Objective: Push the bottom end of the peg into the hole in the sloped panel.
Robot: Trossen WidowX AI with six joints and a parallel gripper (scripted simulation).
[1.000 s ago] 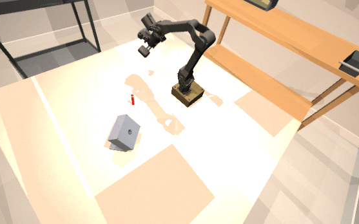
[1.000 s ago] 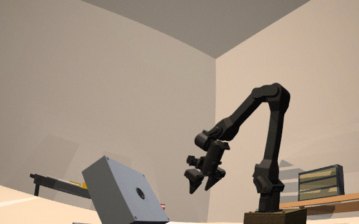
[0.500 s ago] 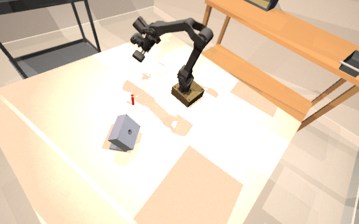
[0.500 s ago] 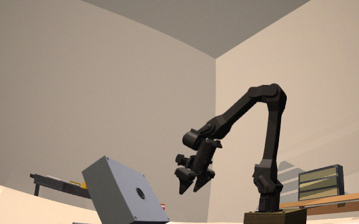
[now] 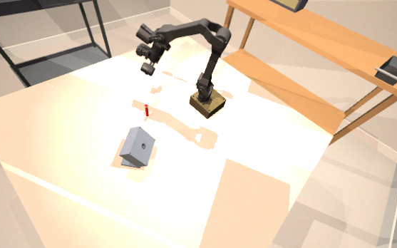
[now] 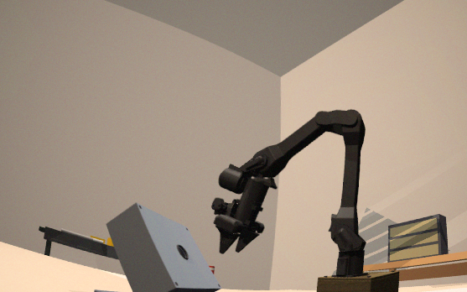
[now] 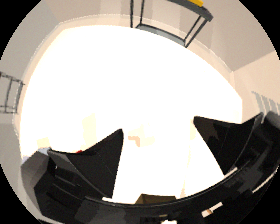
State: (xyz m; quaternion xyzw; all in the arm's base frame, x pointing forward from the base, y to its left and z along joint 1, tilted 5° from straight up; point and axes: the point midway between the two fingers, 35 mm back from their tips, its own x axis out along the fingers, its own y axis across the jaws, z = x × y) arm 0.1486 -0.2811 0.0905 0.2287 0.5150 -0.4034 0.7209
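My gripper tip is now 180 mm to the right of the red peg, 130 mm short of it and 70 mm above it. Also, from my gripper tip: grey sloped panel: 350 mm to the left, 280 mm ahead, 60 mm below.
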